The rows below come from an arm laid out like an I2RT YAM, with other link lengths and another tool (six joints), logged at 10 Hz.
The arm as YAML. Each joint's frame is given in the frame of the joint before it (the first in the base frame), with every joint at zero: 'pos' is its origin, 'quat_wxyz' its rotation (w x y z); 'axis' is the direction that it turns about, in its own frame. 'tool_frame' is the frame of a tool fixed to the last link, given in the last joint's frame.
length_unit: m
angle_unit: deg
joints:
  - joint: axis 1
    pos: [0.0, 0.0, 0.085]
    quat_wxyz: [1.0, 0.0, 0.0, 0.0]
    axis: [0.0, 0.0, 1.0]
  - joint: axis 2
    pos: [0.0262, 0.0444, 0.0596]
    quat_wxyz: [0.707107, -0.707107, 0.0, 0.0]
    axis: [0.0, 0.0, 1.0]
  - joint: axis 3
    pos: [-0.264, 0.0, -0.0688]
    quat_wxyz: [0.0, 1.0, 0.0, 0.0]
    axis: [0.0, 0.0, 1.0]
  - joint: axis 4
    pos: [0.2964, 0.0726, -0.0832]
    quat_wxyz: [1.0, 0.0, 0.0, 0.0]
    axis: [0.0, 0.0, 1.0]
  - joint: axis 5
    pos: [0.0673, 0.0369, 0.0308]
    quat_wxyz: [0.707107, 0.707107, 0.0, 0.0]
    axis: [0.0, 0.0, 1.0]
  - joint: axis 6
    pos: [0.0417, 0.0, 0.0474]
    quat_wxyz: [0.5, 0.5, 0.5, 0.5]
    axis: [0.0, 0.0, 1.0]
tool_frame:
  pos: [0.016, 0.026, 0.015]
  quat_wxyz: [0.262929, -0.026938, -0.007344, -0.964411]
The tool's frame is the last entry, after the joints.
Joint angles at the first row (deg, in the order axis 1, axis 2, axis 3, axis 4, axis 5, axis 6):
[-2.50 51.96 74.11 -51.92 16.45 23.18]
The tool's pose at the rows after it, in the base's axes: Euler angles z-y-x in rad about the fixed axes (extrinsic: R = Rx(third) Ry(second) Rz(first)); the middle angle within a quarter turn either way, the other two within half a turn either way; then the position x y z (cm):
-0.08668, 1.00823, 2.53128, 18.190, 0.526, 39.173
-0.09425, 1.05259, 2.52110, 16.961, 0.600, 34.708
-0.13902, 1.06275, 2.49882, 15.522, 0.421, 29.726
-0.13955, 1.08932, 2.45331, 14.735, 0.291, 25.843
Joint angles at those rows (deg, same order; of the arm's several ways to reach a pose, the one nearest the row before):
[-1.13 41.47 59.20 -42.22 14.90 22.65]
[-1.04 32.49 46.85 -36.51 13.83 21.15]
[-1.06 22.65 34.59 -33.36 13.85 17.26]
[-1.06 13.98 24.93 -30.46 13.87 14.39]

